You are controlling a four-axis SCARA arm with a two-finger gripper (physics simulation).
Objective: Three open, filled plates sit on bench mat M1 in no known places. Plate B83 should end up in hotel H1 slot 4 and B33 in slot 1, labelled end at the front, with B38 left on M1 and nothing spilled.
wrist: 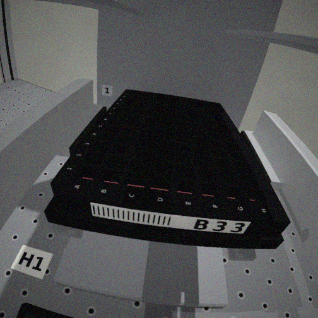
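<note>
Black plate B33 (165, 150) fills the middle of the wrist view, looking level, its white barcode label at the near end. The wells are too dark to show their contents; no spill is visible. My gripper (176, 108) is shut on B33, with a grey finger along each long side. Hotel H1 (100, 265) shows as a pale ledge below and in front of the plate. The H1 tag (31, 261) is at lower left, and the slot tag "1" (107, 90) is beside the plate's far left corner. Any gap under the plate is hidden. B83 and B38 do not show.
A perforated bench surface (91, 310) lies below and around the ledge. A grey upright panel (185, 55) rises behind the plate. A black object (40, 311) is cut off at the bottom left edge.
</note>
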